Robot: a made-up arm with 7 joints. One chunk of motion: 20 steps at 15 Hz.
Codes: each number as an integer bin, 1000 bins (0 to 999) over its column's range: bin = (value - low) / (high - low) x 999, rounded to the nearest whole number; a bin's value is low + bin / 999 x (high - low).
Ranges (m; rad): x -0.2..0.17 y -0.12..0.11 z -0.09..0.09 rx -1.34..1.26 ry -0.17..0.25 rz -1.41..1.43
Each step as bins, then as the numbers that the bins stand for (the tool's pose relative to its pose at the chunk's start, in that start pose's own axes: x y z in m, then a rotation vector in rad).
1 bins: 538 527 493 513 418 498
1 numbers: -0.0007 0.0013 -0.0012 -0.0049 0.0057 0.0057
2 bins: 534 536 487 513 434 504
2 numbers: -0.0022 0.0034 -0.0023 -0.0049 0.0125 0.0228
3 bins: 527 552 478 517 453 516
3 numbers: -0.0048 0.0071 -0.0039 0.0055 0.0205 0.0569
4 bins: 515 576 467 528 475 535
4 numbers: -0.0093 0.0126 -0.0059 0.0342 0.0297 0.1109
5 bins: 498 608 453 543 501 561
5 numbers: -0.0156 0.0200 -0.0084 0.0732 0.0406 0.1848
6 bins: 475 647 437 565 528 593
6 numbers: -0.0241 0.0290 -0.0113 0.1305 0.0520 0.2758
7 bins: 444 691 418 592 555 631
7 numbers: -0.0356 0.0391 -0.0147 0.2007 0.0633 0.3838
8 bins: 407 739 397 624 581 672
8 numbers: -0.0493 0.0501 -0.0185 0.2840 0.0743 0.5004
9 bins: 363 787 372 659 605 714
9 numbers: -0.0656 0.0612 -0.0230 0.3751 0.0844 0.6198
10 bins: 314 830 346 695 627 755
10 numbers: -0.0837 0.0711 -0.0277 0.4688 0.0936 0.7363
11 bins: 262 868 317 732 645 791
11 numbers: -0.1030 0.0798 -0.0329 0.5651 0.1012 0.8387
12 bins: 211 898 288 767 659 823
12 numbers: -0.1219 0.0867 -0.0381 0.6562 0.1071 0.9297
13 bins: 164 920 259 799 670 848
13 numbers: -0.1393 0.0918 -0.0433 0.7395 0.1117 1.0007
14 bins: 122 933 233 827 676 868
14 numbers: -0.1548 0.0948 -0.0480 0.8124 0.1142 1.0576
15 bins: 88 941 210 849 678 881
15 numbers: -0.1674 0.0966 -0.0522 0.8696 0.1150 1.0945
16 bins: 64 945 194 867 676 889
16 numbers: -0.1763 0.0976 -0.0550 0.9165 0.1142 1.1173
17 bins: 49 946 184 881 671 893
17 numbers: -0.1819 0.0978 -0.0568 0.9529 0.1121 1.1287
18 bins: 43 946 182 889 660 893
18 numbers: -0.1841 0.0978 -0.0572 0.9737 0.1075 1.1287
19 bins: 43 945 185 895 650 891
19 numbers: -0.1841 0.0976 -0.0567 0.9893 0.1033 1.1230
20 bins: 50 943 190 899 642 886
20 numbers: -0.1815 0.0971 -0.0558 0.9997 0.0999 1.1088
